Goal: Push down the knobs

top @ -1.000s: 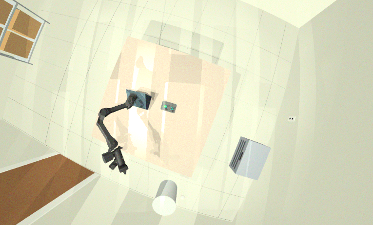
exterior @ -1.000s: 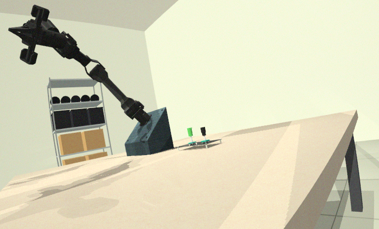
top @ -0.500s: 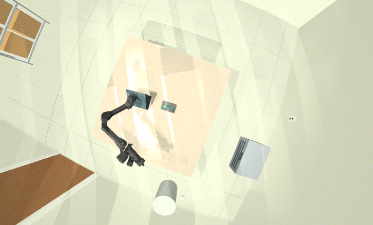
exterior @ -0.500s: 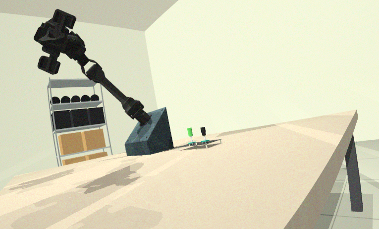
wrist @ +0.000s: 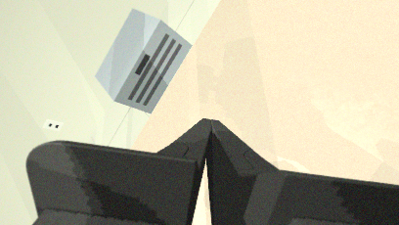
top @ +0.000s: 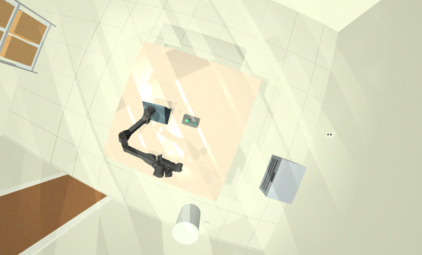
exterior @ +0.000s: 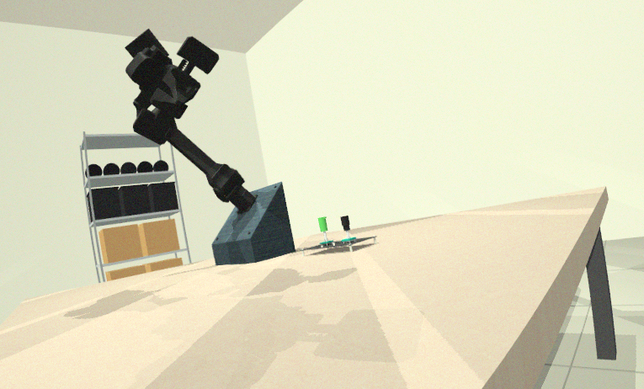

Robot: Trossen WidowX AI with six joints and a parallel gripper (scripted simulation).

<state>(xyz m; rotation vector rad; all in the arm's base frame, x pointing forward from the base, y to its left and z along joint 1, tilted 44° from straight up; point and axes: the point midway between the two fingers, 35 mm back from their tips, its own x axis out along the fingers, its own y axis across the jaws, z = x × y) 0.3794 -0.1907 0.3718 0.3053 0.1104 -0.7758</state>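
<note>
Right now the green knob is 90 mm behind my gripper tip, 380 mm to the left of it and 220 mm below it. Round my gripper tip: teal potentiometer: 20 mm behind, 370 mm to the left, 250 mm below.
</note>
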